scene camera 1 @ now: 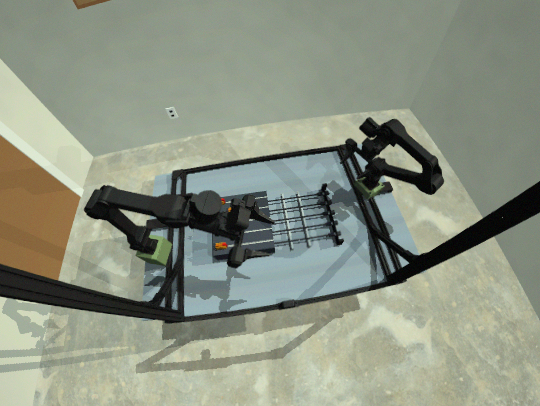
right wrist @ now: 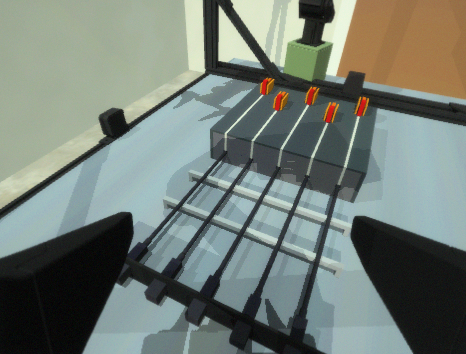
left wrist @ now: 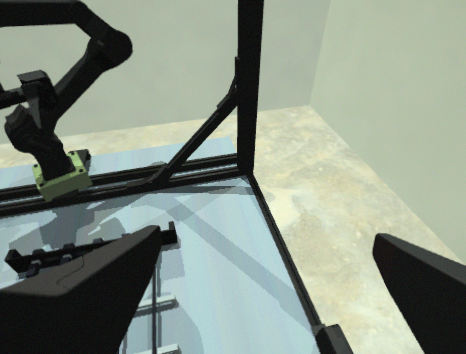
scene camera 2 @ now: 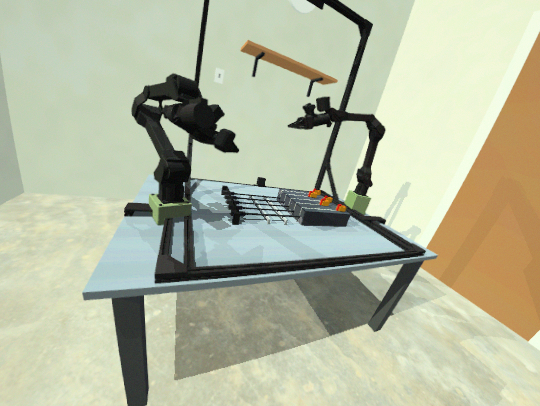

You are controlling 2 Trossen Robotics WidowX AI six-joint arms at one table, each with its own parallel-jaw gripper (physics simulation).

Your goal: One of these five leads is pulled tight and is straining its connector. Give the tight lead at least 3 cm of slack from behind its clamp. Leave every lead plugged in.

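Where they show: left gripper, between the fingertips: [scene camera 1: 272, 238] [left wrist: 265, 239] [scene camera 2: 289, 126]; right gripper, between the fingertips: [scene camera 1: 348, 170] [right wrist: 244, 224] [left wrist: 6, 142] [scene camera 2: 230, 148]; left arm's base, origin of its link: [scene camera 1: 149, 246] [right wrist: 310, 42] [scene camera 2: 360, 193]; right arm's base, origin of its link: [scene camera 1: 370, 183] [left wrist: 58, 168] [scene camera 2: 170, 198].
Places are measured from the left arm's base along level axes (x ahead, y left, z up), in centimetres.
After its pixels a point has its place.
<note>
In the right wrist view, five dark leads, such as the leftmost [right wrist: 185, 199] @(z -8.4, x 64.2, y 15.0 cm) and the middle one [right wrist: 246, 224] @(z -8.3, x 61.8, y 25.1 cm), run side by side from a grey block [right wrist: 305, 137] [scene camera 2: 325, 217] to connectors on a black bar [right wrist: 225, 311] @(z -7.3, x 73.3, y 31.3 cm). Red-orange clamps [right wrist: 267, 86] @(z -2.4, x 31.4, y 6.6 cm) [right wrist: 311, 96] @(z -2.4, x 29.1, y 16.4 cm) [right wrist: 362, 107] @(z -2.4, x 26.3, y 26.4 cm) stand on the block at differing distances. The leads look straight; I cannot tell which is tight. My left gripper [scene camera 1: 270, 238] @(z 26.9, x 52.8, y -0.1 cm) [scene camera 2: 291, 125] @(z 26.9, x 52.8, y -0.1 cm) [left wrist: 265, 239] @(z 26.9, x 52.8, y -0.1 cm) is open and empty, high above the block. My right gripper [right wrist: 244, 224] @(z 13.6, x 77.4, y 35.5 cm) is open and empty, raised behind and above the bar.
Two white rails [right wrist: 277, 204] @(z -9.3, x 54.6, y 25.8 cm) [right wrist: 227, 227] @(z -9.5, x 63.3, y 22.9 cm) cross beneath the leads. Black frame beams edge the table, and an upright post [left wrist: 249, 90] @(z 12.4, x 99.1, y 0.0 cm) stands at a corner. A small black block [right wrist: 114, 122] @(z -7.1, x 59.6, y -11.4 cm) sits on the side beam. A wooden shelf [scene camera 2: 290, 62] hangs on the wall.
</note>
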